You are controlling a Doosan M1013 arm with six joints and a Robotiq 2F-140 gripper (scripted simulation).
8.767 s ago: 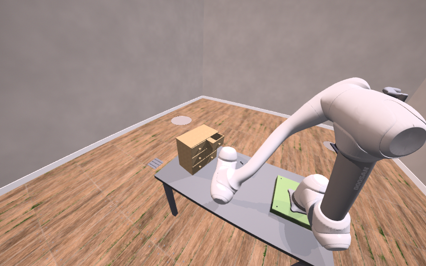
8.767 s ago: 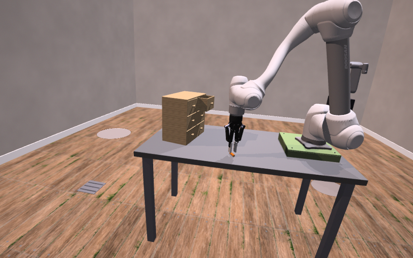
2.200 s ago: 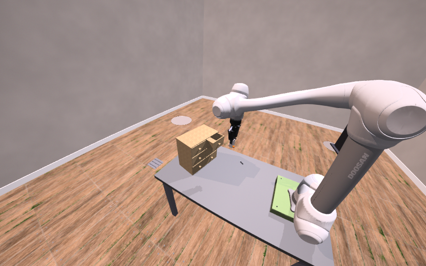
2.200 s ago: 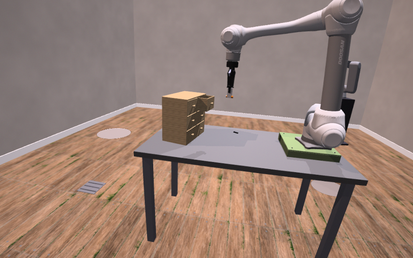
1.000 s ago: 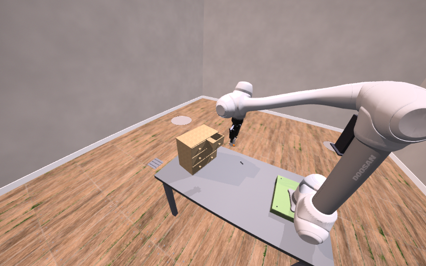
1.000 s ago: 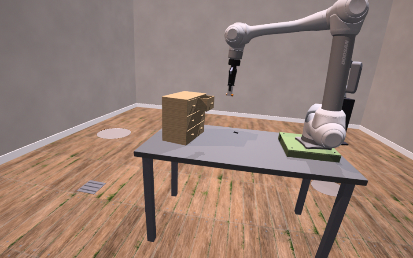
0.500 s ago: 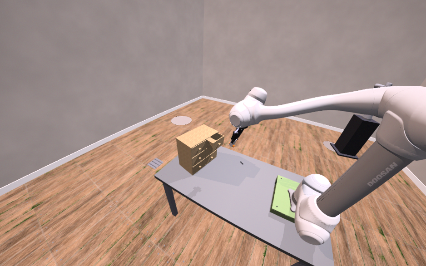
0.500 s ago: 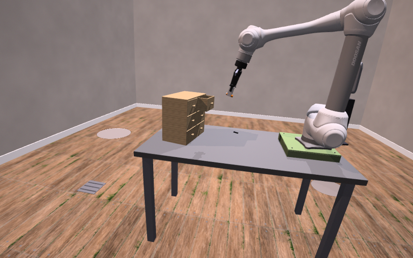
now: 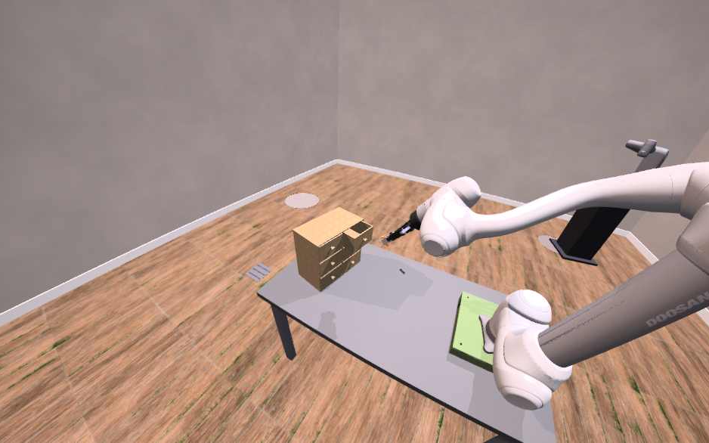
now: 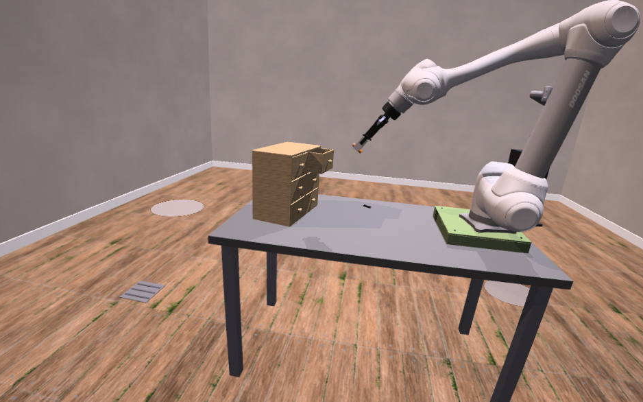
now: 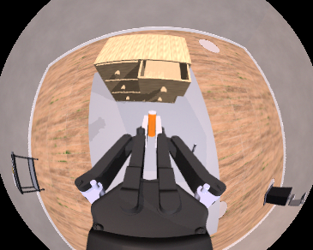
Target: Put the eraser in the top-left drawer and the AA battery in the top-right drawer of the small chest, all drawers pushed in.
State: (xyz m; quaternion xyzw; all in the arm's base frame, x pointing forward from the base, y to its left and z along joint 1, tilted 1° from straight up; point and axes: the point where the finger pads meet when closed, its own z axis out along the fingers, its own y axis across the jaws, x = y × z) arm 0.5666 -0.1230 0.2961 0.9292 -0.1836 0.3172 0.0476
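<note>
Now: the orange AA battery 2 cm below my hand, 1 cm to the right of it and 1 cm ahead of it. From my hand the other things lie so: small dark object (35 cm below, 19 cm to the right, 9 cm behind); then eraser (33 cm ahead, 14 cm below, 5 cm to the right).
</note>
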